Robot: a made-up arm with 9 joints. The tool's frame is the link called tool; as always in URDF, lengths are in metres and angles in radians. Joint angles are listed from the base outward.
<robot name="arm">
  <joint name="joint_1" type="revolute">
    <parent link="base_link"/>
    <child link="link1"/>
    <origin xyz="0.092 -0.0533 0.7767" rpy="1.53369 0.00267 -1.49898"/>
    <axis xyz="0 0 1"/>
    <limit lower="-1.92" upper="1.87"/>
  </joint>
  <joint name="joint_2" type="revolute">
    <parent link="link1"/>
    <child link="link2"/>
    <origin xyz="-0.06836 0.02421 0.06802" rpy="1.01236 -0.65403 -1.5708"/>
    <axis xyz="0 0 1"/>
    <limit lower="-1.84" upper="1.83"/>
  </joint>
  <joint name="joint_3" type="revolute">
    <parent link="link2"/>
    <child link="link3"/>
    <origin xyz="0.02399 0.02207 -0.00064" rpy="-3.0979 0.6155 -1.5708"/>
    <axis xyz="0 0 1"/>
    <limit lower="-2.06" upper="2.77"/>
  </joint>
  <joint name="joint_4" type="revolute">
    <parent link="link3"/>
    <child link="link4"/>
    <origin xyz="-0.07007 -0.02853 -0.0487" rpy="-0.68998 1.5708 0"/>
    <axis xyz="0 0 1"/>
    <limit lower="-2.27" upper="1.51"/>
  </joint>
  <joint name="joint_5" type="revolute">
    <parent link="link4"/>
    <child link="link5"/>
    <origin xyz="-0.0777 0.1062 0.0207" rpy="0 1.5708 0"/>
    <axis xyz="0 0 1"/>
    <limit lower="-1.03" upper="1"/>
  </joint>
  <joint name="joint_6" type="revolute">
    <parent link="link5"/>
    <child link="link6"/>
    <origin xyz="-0.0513 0.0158 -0.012" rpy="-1.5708 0 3.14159"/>
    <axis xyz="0 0 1"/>
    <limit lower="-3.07" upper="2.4"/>
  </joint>
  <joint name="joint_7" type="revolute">
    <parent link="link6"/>
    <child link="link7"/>
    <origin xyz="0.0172 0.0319 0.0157" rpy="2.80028 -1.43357 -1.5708"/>
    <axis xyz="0 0 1"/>
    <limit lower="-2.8" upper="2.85"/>
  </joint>
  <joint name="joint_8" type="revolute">
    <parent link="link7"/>
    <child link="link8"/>
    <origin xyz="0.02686 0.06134 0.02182" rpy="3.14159 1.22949 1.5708"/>
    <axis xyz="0 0 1"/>
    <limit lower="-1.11" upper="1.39"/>
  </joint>
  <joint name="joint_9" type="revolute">
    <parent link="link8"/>
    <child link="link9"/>
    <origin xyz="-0.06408 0.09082 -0.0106" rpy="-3.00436 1.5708 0"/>
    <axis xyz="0 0 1"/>
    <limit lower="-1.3" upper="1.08"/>
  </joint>
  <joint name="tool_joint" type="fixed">
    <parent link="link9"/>
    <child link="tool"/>
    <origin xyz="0.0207 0.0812 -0.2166" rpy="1.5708 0 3.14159"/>
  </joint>
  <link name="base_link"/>
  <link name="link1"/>
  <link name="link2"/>
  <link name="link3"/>
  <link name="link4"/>
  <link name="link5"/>
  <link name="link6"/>
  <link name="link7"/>
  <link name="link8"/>
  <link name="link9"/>
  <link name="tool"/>
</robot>
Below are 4 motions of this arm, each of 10 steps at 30 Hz.
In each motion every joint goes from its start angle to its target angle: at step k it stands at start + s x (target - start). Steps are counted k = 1, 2, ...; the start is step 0. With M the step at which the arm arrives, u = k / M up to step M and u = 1 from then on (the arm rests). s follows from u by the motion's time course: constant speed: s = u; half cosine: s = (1 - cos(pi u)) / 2; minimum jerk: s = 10 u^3 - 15 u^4 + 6 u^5.
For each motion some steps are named. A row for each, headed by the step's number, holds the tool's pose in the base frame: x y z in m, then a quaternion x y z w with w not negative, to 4 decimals.
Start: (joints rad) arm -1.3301 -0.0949 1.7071 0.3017 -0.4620 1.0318 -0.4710 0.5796 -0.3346
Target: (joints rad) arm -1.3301 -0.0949 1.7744 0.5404 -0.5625 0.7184 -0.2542 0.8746 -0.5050
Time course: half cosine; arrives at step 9
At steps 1, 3, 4, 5, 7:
1: 0.0811 -0.0475 0.7959 -0.3590 0.6058 0.5805 0.4088
3: 0.0861 -0.0559 0.8030 -0.3672 0.6309 0.5285 0.4334
4: 0.0891 -0.0615 0.8089 -0.3727 0.6467 0.4888 0.4516
5: 0.0916 -0.0667 0.8157 -0.3781 0.6609 0.4458 0.4706
7: 0.0946 -0.0737 0.8279 -0.3864 0.6792 0.3711 0.5017

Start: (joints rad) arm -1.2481 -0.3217 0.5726 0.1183 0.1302 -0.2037 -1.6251 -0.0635 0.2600
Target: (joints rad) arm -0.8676 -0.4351 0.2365 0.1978 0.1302 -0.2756 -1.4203 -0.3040 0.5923
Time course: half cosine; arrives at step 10
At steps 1, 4, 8, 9, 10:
1: 0.0403 -0.0878 0.7003 0.5533 -0.6295 -0.4842 0.2514
4: 0.0294 -0.0866 0.6939 0.5969 -0.5762 -0.4249 0.3623
8: 0.0125 -0.0968 0.6848 0.6299 -0.4535 -0.3173 0.5449
9: 0.0107 -0.0990 0.6840 0.6302 -0.4354 -0.3038 0.5665
10: 0.0101 -0.0998 0.6838 0.6301 -0.4290 -0.2992 0.5739

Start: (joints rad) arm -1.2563 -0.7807 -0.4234 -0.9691 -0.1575 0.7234 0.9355 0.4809 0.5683
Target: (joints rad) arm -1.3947 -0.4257 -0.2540 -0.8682 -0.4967 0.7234 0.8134 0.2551 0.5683
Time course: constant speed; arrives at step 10
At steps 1, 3, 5, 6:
1: -0.1888 -0.2310 0.8905 0.5986 0.5829 -0.1954 0.5136
3: -0.1832 -0.2389 0.8808 0.5904 0.5647 -0.1852 0.5461
5: -0.1770 -0.2466 0.8712 0.5822 0.5447 -0.1754 0.5775
6: -0.1738 -0.2504 0.8664 0.5782 0.5340 -0.1708 0.5928

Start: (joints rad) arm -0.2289 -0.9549 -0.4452 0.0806 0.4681 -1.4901 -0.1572 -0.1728 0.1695
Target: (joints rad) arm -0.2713 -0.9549 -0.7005 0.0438 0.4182 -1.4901 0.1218 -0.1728 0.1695
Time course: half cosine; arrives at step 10
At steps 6, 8, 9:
6: 0.1202 -0.1293 0.7408 0.2642 -0.1725 0.6157 0.7220
8: 0.1273 -0.1312 0.7427 0.2520 -0.1444 0.6342 0.7165
9: 0.1295 -0.1316 0.7432 0.2485 -0.1365 0.6396 0.7145

